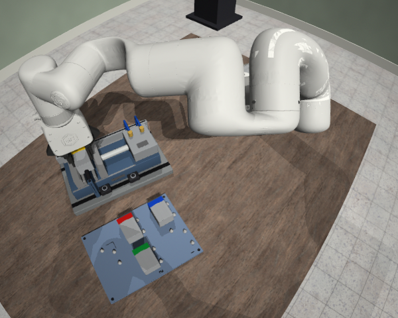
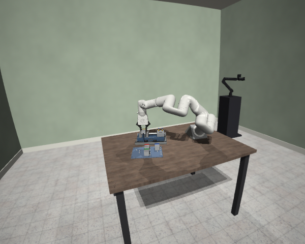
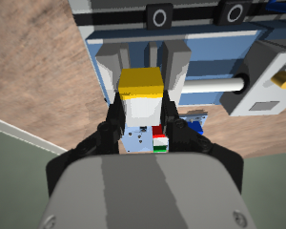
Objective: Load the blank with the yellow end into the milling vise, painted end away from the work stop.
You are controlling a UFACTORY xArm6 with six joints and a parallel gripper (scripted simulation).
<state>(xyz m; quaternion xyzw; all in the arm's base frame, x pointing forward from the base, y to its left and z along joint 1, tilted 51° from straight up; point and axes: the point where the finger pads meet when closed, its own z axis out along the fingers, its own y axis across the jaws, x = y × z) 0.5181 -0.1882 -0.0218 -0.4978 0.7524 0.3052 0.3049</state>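
My gripper is now 20 mm above the yellow-ended blank. The rest, counted from my hand: screw rod: 80 mm behind, 50 mm below, 30 mm to the left; then vise: 80 mm below, 70 mm behind, 20 mm to the left; then black work stop: 40 mm to the left, 30 mm below, 20 mm ahead.
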